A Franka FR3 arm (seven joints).
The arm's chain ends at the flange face. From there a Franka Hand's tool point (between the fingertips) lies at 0.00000 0.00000 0.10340 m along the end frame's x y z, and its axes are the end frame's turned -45 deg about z.
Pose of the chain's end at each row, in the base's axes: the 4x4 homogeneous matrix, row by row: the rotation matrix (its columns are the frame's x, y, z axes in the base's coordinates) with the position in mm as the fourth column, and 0 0 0 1 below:
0.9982, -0.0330, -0.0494, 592.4; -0.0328, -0.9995, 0.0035, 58.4; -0.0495, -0.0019, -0.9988, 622.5; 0, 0, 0, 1
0.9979, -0.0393, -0.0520, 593.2; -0.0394, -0.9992, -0.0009, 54.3; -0.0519, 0.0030, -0.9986, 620.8; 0, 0, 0, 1
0.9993, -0.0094, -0.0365, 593.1; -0.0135, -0.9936, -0.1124, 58.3; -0.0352, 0.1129, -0.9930, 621.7; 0, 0, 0, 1
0.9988, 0.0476, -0.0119, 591.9; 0.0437, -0.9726, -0.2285, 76.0; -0.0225, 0.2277, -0.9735, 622.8; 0, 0, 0, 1
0.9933, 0.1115, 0.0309, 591.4; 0.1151, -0.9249, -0.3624, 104.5; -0.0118, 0.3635, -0.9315, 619.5; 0, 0, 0, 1
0.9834, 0.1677, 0.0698, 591.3; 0.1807, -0.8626, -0.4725, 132.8; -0.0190, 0.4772, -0.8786, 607.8; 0, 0, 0, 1
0.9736, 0.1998, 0.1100, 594.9; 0.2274, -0.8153, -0.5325, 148.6; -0.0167, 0.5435, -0.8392, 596.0; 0, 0, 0, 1
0.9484, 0.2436, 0.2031, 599.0; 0.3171, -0.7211, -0.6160, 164.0; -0.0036, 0.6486, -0.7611, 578.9; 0, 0, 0, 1
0.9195, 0.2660, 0.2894, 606.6; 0.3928, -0.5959, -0.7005, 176.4; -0.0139, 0.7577, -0.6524, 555.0; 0, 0, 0, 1
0.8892, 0.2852, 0.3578, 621.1; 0.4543, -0.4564, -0.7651, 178.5; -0.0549, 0.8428, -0.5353, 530.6; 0, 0, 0, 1
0.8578, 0.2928, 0.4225, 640.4; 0.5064, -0.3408, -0.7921, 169.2; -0.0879, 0.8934, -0.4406, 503.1; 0, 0, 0, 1
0.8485, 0.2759, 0.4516, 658.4; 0.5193, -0.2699, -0.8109, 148.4; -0.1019, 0.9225, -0.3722, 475.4; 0, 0, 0, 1
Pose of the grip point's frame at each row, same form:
0.7292, 0.6825, -0.0494, 587.3; 0.6836, -0.7299, 0.0035, 58.8; -0.0337, -0.0363, -0.9988, 519.2; 0, 0, 0, 1
0.7334, 0.6778, -0.0520, 587.8; 0.6787, -0.7344, -0.0009, 54.2; -0.0388, -0.0346, -0.9986, 517.5; 0, 0, 0, 1
0.7133, 0.7000, -0.0365, 589.3; 0.6930, -0.7121, -0.1124, 46.7; -0.1047, 0.0549, -0.9930, 519.0; 0, 0, 0, 1
0.6726, 0.7399, -0.0119, 590.7; 0.7186, -0.6568, -0.2285, 52.4; -0.1769, 0.1451, -0.9735, 522.1; 0, 0, 0, 1
0.6235, 0.7812, 0.0309, 594.6; 0.7354, -0.5726, -0.3624, 67.0; -0.2654, 0.2487, -0.9315, 523.2; 0, 0, 0, 1
0.5768, 0.8140, 0.0698, 598.5; 0.7377, -0.4822, -0.4725, 83.9; -0.3509, 0.3240, -0.8786, 517.0; 0, 0, 0, 1
0.5472, 0.8297, 0.1100, 606.3; 0.7373, -0.4157, -0.5325, 93.5; -0.3961, 0.3725, -0.8392, 509.2; 0, 0, 0, 1
0.4984, 0.8429, 0.2031, 620.0; 0.7341, -0.2857, -0.6160, 100.3; -0.4612, 0.4561, -0.7611, 500.2; 0, 0, 0, 1
0.4621, 0.8383, 0.2894, 636.5; 0.6991, -0.1436, -0.7005, 104.0; -0.5456, 0.5259, -0.6524, 487.5; 0, 0, 0, 1
0.4271, 0.8304, 0.3578, 658.1; 0.6440, -0.0015, -0.7651, 99.4; -0.6348, 0.5571, -0.5353, 475.2; 0, 0, 0, 1
0.3995, 0.8136, 0.4225, 684.1; 0.5991, 0.1171, -0.7921, 87.3; -0.6939, 0.5696, -0.4406, 457.5; 0, 0, 0, 1
0.4049, 0.7951, 0.4516, 705.1; 0.5580, 0.1764, -0.8109, 64.6; -0.7244, 0.5803, -0.3722, 436.9; 0, 0, 0, 1

